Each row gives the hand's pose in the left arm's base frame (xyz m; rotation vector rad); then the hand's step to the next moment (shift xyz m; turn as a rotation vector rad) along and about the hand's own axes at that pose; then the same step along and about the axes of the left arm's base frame.
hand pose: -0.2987 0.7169 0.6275 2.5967 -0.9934 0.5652
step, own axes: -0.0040 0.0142 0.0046 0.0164 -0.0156 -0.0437
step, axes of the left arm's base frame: -0.0113 -0.0098 -0.0039 0.0109 0.0198 0.0437
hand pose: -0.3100 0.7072 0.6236 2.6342 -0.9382 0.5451
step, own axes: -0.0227 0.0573 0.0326 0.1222 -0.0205 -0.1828
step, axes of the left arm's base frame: -0.0454 -0.0431 -0.0307 0.0549 0.0205 0.2129
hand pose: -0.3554 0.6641 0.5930 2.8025 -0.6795 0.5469
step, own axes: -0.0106 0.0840 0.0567 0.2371 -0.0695 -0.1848
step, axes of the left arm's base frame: -0.0314 -0.0850 -0.0466 0.1724 0.0180 0.2552
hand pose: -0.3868 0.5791 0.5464 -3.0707 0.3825 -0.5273
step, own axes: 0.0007 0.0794 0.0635 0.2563 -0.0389 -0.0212
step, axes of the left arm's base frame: 0.0026 -0.0796 -0.0631 0.2365 -0.0227 0.1058
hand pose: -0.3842 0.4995 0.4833 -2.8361 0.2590 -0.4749
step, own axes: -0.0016 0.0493 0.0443 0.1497 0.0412 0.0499
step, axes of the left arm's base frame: 0.0071 -0.0369 -0.0546 0.1509 -0.0605 -0.0128
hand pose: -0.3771 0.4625 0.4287 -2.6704 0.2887 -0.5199
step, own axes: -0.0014 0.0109 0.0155 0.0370 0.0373 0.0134
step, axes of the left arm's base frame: 0.0036 -0.0040 -0.0182 0.0344 -0.0389 -0.0156
